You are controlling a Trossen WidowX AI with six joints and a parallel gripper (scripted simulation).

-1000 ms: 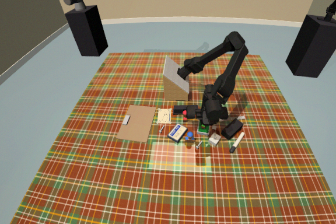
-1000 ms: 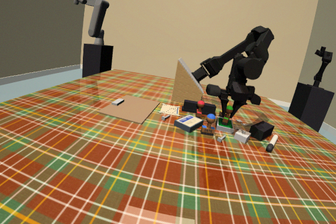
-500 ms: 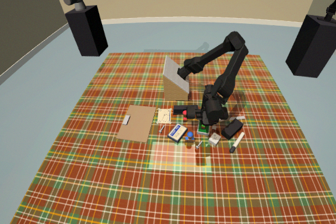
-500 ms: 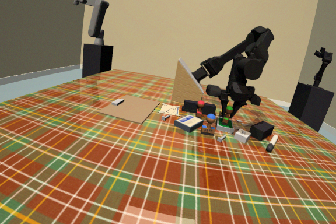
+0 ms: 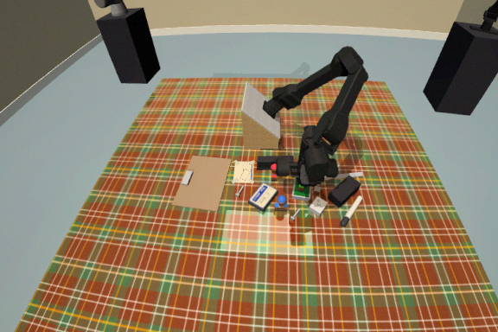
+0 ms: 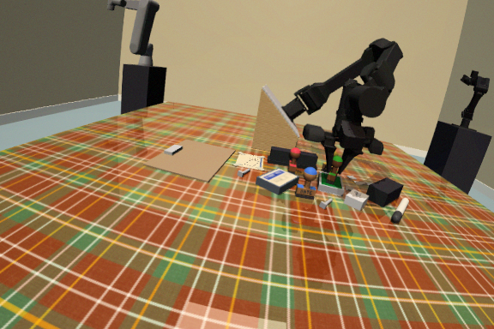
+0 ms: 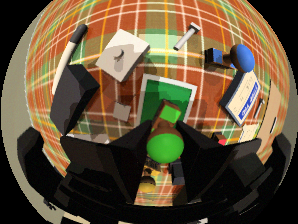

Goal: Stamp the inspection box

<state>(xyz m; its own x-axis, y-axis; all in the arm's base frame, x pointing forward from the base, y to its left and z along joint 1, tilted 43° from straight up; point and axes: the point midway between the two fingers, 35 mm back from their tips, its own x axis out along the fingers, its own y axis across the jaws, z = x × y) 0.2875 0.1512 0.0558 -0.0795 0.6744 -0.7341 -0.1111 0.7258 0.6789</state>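
My gripper tip is right at the green stamp. Round my gripper tip: green ink pad (3 cm below); then small white box (7 cm ahead, 5 cm to the left, 2 cm below); then yellow stamp (10 cm behind, 1 cm to the left, 2 cm below).
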